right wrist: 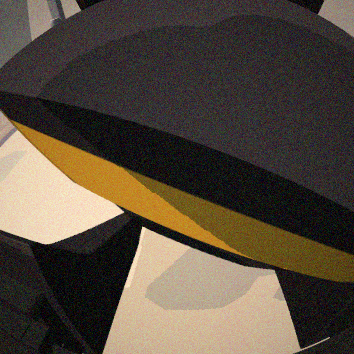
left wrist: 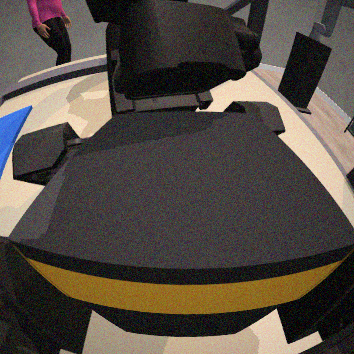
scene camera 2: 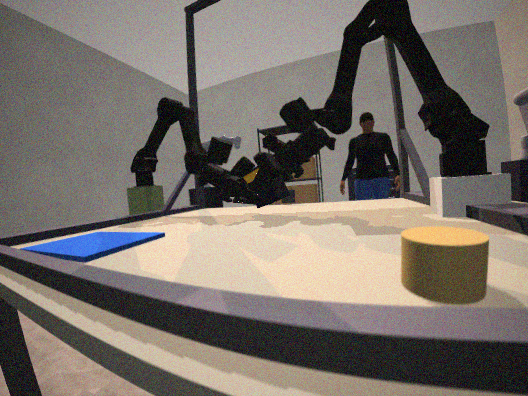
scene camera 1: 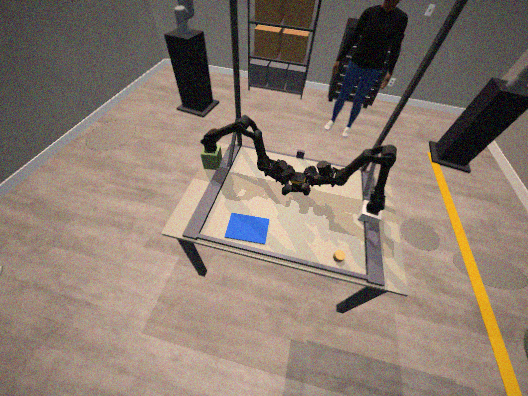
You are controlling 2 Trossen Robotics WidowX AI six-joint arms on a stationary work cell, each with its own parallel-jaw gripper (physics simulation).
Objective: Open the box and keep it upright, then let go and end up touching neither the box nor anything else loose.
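Places are measured from the left arm's base along level axes (x ahead, y left, z up), in centimetres.
Pixels of known places: left gripper, fingertip midpoint: (right wrist: 230, 202) (scene camera 2: 259, 185) (scene camera 1: 295, 181); right gripper, fingertip midpoint: (scene camera 2: 268, 203) (scene camera 1: 298, 187); left arm's base at its link origin: (scene camera 1: 372, 209); right arm's base at its link origin: (scene camera 1: 210, 149).
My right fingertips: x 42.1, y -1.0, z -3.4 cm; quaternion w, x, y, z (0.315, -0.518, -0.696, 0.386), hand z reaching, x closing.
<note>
For each thing: its top centre in the pictures, then the offset to it from my right fingertips. Level surfaces: height alone.
- box at its top centre: (left wrist: 194, 110) (scene camera 2: 261, 163) (scene camera 1: 299, 174) dx +1.0, dy +0.6, dz +10.7 cm
- blue mat at its top centre: (scene camera 2: 92, 240) (scene camera 1: 247, 227) dx +16.7, dy +35.6, dz -2.5 cm
- table at its surface level: dz -3.3 cm
- yellow cylinder at its top centre: (scene camera 2: 441, 234) (scene camera 1: 340, 254) dx -30.9, dy +32.5, dz +0.2 cm
The box (scene camera 1: 298, 180) (scene camera 2: 251, 175) (left wrist: 182, 195) (right wrist: 215, 115) is dark grey with a yellow band and is held above the table, between the two arms. It looks tilted in the second scene view. My left gripper (left wrist: 185, 320), on the arm from the white base, is shut on the box. My right gripper (right wrist: 203, 217), on the arm from the green base, is shut on the box from the opposite side. In both scene views the dark fingers merge with the dark box. Whether the lid is parted from the body, I cannot tell.
A blue mat (scene camera 1: 247, 228) (scene camera 2: 100, 244) lies on the table (scene camera 1: 295, 235); part of this mat (left wrist: 11, 132) shows in the left wrist view. A yellow cylinder (scene camera 1: 339, 256) (scene camera 2: 444, 265) stands near the front edge. Frame posts rise at the table's back corners.
</note>
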